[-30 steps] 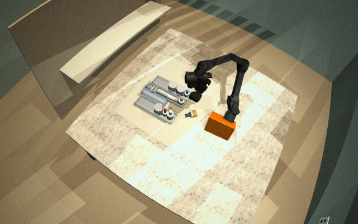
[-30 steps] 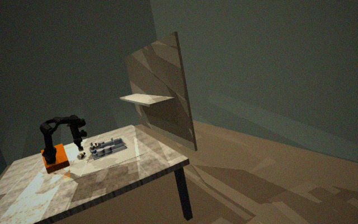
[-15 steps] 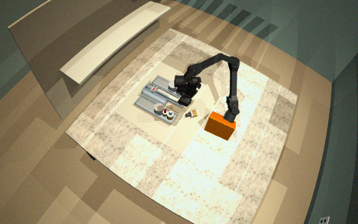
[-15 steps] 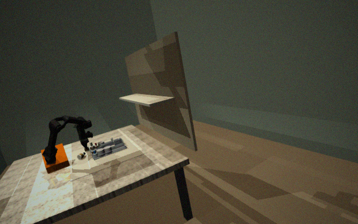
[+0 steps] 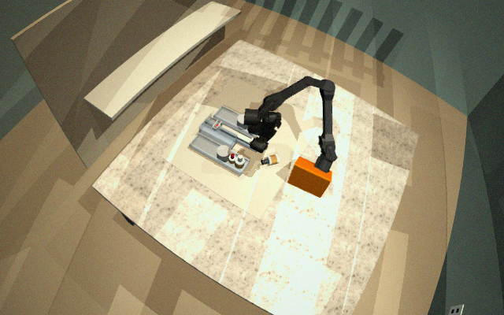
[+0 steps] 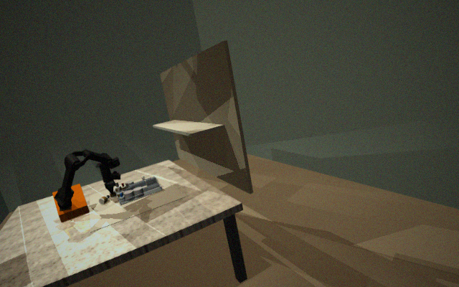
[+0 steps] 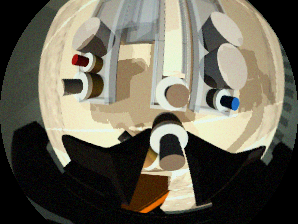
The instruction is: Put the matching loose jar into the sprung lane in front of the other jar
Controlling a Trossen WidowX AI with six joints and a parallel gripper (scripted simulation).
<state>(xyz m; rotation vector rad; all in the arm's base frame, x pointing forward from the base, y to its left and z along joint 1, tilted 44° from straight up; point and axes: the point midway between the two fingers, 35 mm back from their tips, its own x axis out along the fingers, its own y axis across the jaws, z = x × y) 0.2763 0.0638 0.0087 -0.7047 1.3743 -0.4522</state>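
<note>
Now: the pale jar 40 mm ahead of my gripper tip, 130 mm to the left of it and 10 mm below it. Also, from my gripper tip: grey lane rack (190 mm ahead, 50 mm to the left, 30 mm below).
</note>
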